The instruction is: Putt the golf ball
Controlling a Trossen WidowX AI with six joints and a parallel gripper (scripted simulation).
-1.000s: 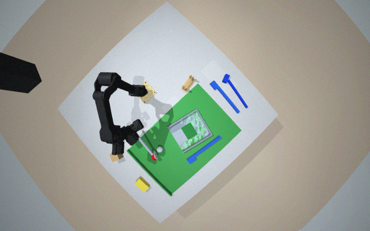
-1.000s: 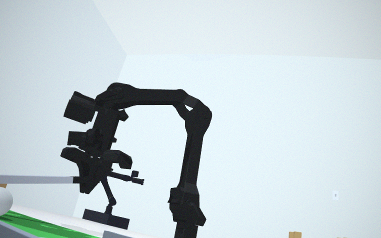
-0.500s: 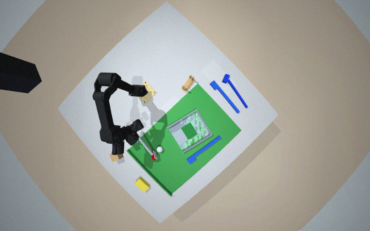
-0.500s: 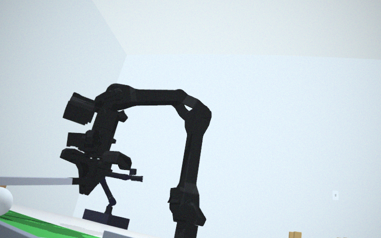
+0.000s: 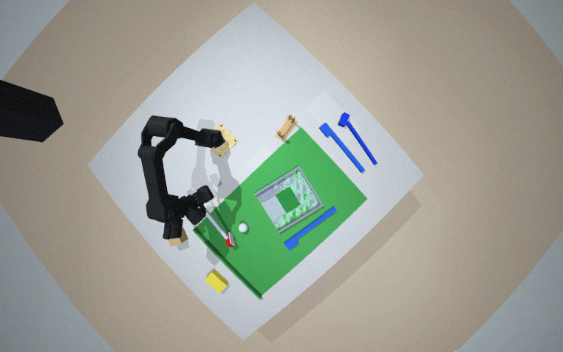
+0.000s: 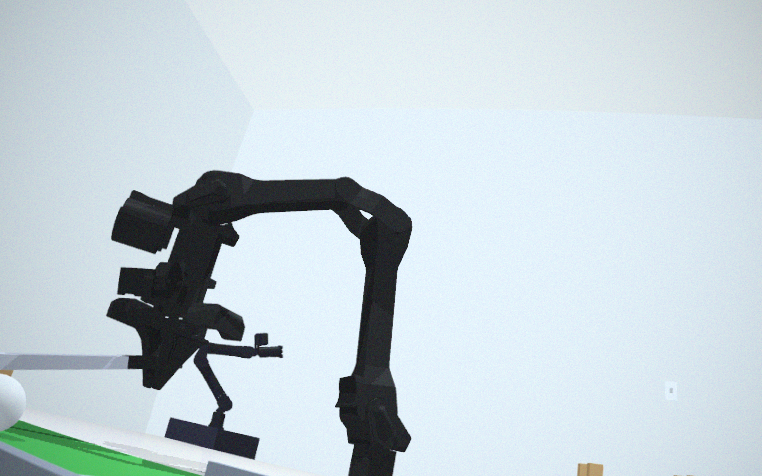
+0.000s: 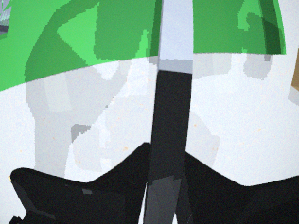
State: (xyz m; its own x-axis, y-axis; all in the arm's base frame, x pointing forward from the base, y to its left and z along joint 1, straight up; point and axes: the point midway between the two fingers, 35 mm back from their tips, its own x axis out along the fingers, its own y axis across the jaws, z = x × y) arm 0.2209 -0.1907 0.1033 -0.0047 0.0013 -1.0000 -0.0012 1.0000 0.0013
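Right now my gripper tip is 12 cm short of the red putter. Also, from my gripper tip: white golf ball (21 cm ahead, 8 cm to the left, 5 cm below); then tan block (9 cm ahead, 23 cm to the right, 4 cm below); then yellow block (38 cm ahead, 19 cm to the right, 6 cm below).
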